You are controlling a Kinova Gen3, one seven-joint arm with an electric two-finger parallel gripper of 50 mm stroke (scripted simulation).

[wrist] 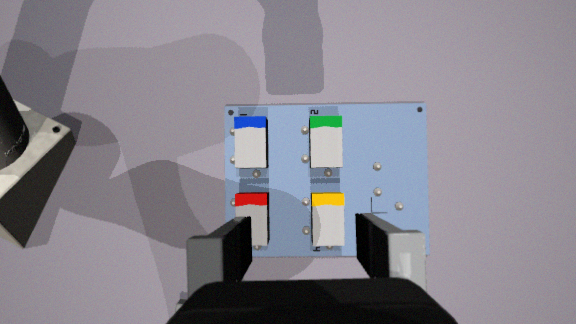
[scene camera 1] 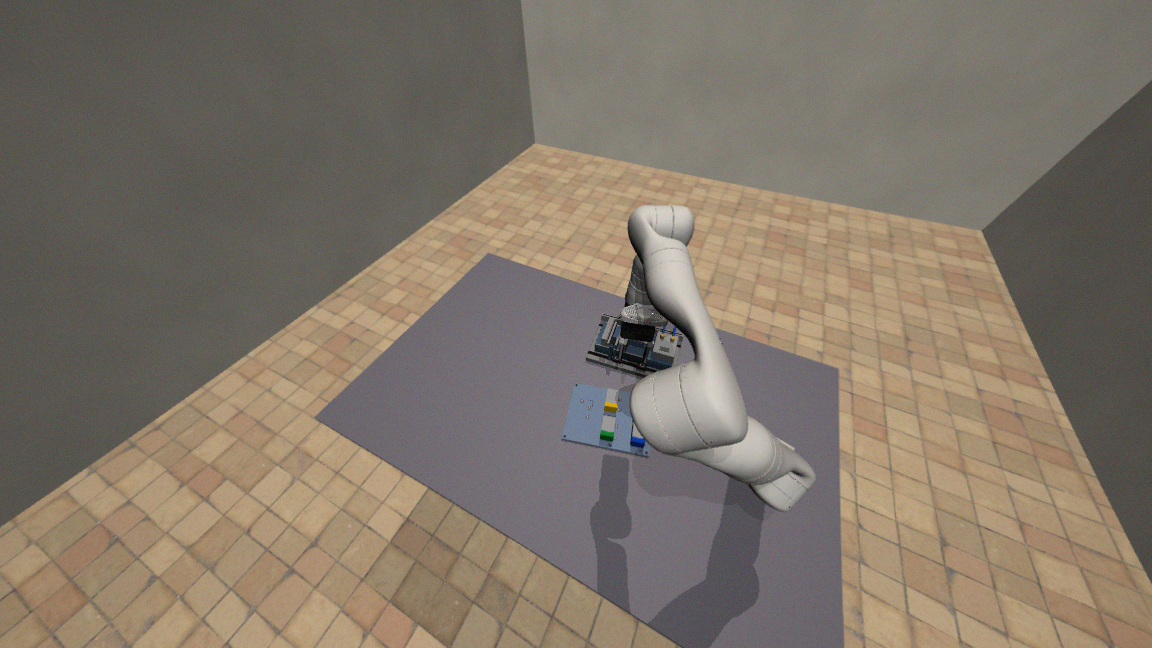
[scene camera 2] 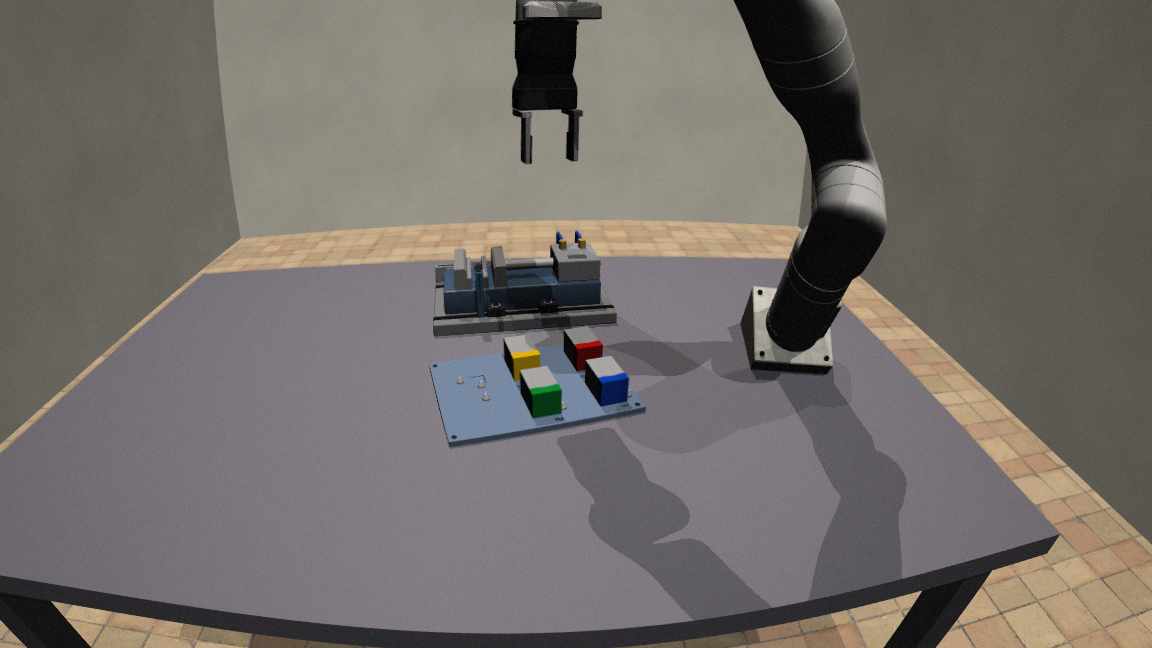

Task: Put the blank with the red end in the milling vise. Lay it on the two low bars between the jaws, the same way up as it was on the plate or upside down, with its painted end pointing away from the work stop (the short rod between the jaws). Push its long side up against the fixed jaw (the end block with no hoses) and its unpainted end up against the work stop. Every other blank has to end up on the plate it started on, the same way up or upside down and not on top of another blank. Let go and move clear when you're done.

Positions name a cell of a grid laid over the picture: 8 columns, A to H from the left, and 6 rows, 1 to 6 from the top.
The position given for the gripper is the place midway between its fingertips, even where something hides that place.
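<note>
Scene camera 2 shows the gripper (scene camera 2: D2) together with a yellow-ended blank (scene camera 2: D4) and a green-ended blank (scene camera 2: D4). In the wrist view, the green-ended blank (wrist: E3) and the yellow-ended blank (wrist: E4) appear again, as does the gripper (wrist: E5). Scene camera 1 also has the gripper (scene camera 1: E4) in view.
</note>
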